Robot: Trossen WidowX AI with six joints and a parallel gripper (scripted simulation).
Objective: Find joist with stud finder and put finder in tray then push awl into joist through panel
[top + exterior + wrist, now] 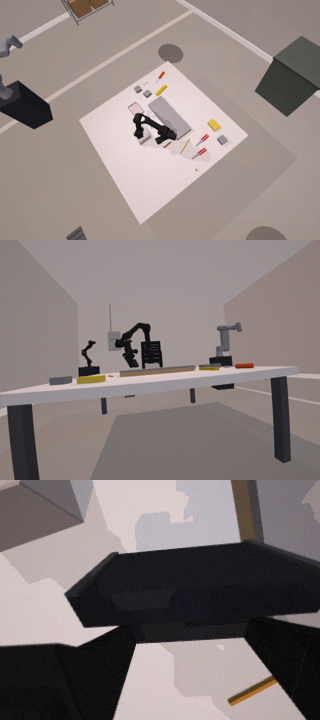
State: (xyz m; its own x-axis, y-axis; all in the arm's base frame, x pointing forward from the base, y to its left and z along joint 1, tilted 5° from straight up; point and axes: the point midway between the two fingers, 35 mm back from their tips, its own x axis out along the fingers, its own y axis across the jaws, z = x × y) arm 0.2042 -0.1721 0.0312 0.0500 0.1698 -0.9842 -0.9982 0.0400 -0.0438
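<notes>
Now: the stud finder 2 cm ahead of my gripper tip and 1 cm to the left of it. From my gripper tip the other things lie so: orange pencil (14 cm ahead, 13 cm to the right, 8 cm below); awl (2 cm ahead, 3 cm to the right, 7 cm below); square light (3 cm ahead, 1 cm to the right, 1 cm below).
</notes>
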